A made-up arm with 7 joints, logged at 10 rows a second.
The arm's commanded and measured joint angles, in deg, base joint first. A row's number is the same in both.
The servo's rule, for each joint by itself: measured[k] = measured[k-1] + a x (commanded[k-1-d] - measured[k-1]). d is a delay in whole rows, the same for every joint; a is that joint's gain. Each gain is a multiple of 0.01, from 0.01 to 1. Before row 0 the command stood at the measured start. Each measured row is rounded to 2 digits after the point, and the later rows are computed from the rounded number. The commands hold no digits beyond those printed.
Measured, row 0:
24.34 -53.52 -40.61 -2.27 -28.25 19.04 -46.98
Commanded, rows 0 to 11:
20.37 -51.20 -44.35 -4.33 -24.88 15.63 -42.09
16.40 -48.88 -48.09 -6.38 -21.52 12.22 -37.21
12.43 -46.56 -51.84 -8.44 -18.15 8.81 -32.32
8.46 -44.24 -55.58 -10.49 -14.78 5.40 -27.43
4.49 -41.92 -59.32 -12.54 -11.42 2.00 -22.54
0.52 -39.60 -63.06 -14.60 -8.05 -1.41 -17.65
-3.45 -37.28 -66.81 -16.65 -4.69 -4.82 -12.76
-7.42 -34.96 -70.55 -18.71 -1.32 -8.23 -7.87
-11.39 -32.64 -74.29 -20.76 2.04 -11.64 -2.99
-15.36 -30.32 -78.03 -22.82 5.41 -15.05 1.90
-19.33 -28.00 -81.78 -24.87 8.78 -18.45 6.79
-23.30 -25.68 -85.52 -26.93 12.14 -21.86 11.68
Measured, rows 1 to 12:
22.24 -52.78 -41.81 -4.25 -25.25 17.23 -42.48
19.14 -51.53 -43.82 -6.29 -21.93 14.57 -37.63
15.58 -49.94 -46.39 -8.35 -18.57 11.52 -32.74
11.81 -48.12 -49.33 -10.40 -15.20 8.28 -27.85
7.93 -46.14 -52.53 -12.45 -11.84 4.95 -22.96
4.00 -44.05 -55.90 -14.51 -8.47 1.58 -18.07
0.05 -41.88 -59.39 -16.56 -5.11 -1.81 -13.18
-3.91 -39.67 -62.96 -18.62 -1.74 -5.21 -8.29
-7.87 -37.42 -66.59 -20.67 1.62 -8.62 -3.41
-11.84 -35.15 -70.25 -22.73 4.99 -12.03 1.48
-15.81 -32.86 -73.94 -24.78 8.36 -15.43 6.37
-19.78 -30.56 -77.65 -26.84 11.72 -18.84 11.26
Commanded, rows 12 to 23:
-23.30 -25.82 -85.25 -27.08 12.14 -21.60 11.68
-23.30 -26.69 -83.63 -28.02 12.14 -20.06 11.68
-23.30 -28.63 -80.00 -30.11 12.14 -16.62 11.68
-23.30 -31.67 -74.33 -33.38 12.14 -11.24 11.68
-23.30 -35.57 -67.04 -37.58 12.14 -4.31 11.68
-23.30 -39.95 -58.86 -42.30 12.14 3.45 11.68
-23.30 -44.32 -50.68 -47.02 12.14 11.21 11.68
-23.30 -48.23 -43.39 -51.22 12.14 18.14 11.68
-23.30 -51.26 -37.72 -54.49 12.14 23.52 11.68
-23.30 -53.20 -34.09 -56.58 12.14 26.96 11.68
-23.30 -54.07 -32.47 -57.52 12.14 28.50 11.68
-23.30 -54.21 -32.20 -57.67 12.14 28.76 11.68
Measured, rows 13 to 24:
-21.65 -29.04 -80.08 -27.07 12.09 -20.30 11.65
-22.52 -28.29 -81.22 -27.98 12.13 -20.17 11.68
-22.93 -28.40 -80.83 -30.02 12.14 -18.29 11.68
-23.13 -29.45 -78.75 -33.25 12.14 -14.55 11.68
-23.22 -31.41 -75.00 -37.41 12.14 -9.12 11.68
-23.26 -34.14 -69.84 -42.10 12.14 -2.46 11.68
-23.28 -37.40 -63.71 -46.82 12.14 4.79 11.68
-23.29 -40.87 -57.21 -51.04 12.14 11.87 11.68
-23.30 -44.19 -50.97 -54.35 12.14 18.04 11.68
-23.30 -47.07 -45.57 -56.49 12.14 22.77 11.68
-23.30 -49.31 -41.38 -57.48 12.14 25.81 11.68
-23.30 -50.88 -38.44 -57.66 12.14 27.37 11.68

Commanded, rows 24 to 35:
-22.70 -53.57 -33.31 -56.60 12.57 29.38 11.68
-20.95 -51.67 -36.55 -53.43 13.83 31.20 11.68
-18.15 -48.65 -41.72 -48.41 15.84 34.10 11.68
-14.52 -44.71 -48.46 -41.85 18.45 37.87 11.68
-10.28 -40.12 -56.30 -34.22 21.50 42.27 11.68
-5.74 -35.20 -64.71 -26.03 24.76 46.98 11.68
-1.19 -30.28 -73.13 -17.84 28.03 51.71 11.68
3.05 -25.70 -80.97 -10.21 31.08 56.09 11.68
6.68 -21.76 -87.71 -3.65 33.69 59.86 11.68
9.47 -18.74 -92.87 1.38 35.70 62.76 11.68
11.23 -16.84 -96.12 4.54 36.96 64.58 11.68
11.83 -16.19 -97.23 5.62 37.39 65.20 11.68
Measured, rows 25 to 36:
-22.98 -51.74 -36.80 -56.64 12.52 28.44 11.68
-21.90 -51.72 -36.72 -53.56 13.69 29.90 11.68
-19.91 -50.74 -38.32 -48.62 15.60 32.13 11.68
-17.05 -48.81 -41.56 -42.12 18.14 35.17 11.68
-13.46 -46.03 -46.28 -34.54 21.13 38.93 11.68
-9.37 -42.56 -52.18 -26.37 24.36 43.20 11.68
-5.03 -38.63 -58.88 -18.18 27.63 47.71 11.68
-0.75 -34.49 -65.95 -10.53 30.70 52.15 11.68
3.19 -30.42 -72.91 -3.93 33.36 56.24 11.68
6.52 -26.68 -79.30 1.17 35.44 59.70 11.68
9.02 -23.53 -84.68 4.41 36.79 62.29 11.68
10.51 -21.18 -88.70 5.57 37.32 63.83 11.68

